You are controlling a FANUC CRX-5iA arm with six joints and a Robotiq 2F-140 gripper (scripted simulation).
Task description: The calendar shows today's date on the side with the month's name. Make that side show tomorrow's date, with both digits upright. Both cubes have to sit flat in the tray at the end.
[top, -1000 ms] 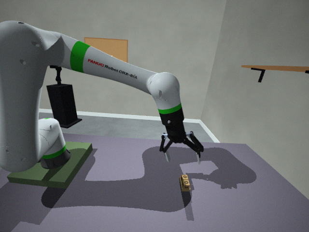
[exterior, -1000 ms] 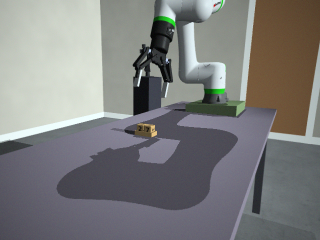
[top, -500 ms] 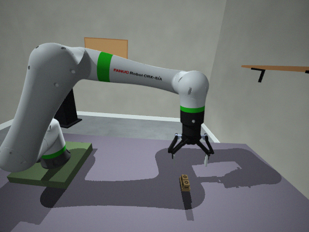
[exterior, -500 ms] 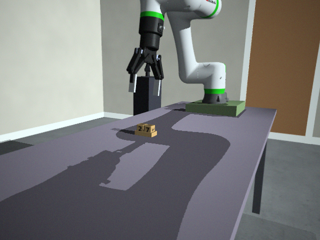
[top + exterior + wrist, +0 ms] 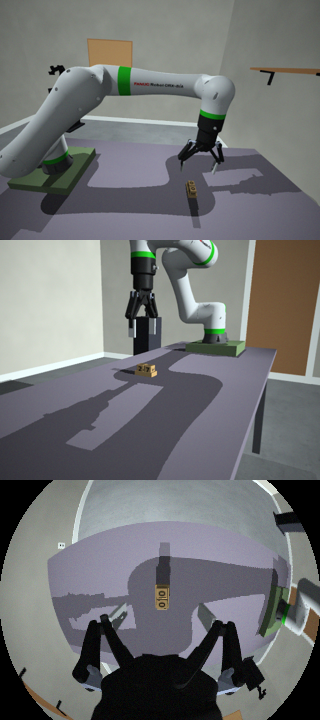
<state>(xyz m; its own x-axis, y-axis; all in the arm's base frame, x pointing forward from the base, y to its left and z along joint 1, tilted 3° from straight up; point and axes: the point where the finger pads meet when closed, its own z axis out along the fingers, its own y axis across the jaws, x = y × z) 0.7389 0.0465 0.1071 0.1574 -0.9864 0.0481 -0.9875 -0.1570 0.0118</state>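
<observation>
My gripper is now 16 cm above the wooden calendar tray and 2 cm to the right of it.
</observation>
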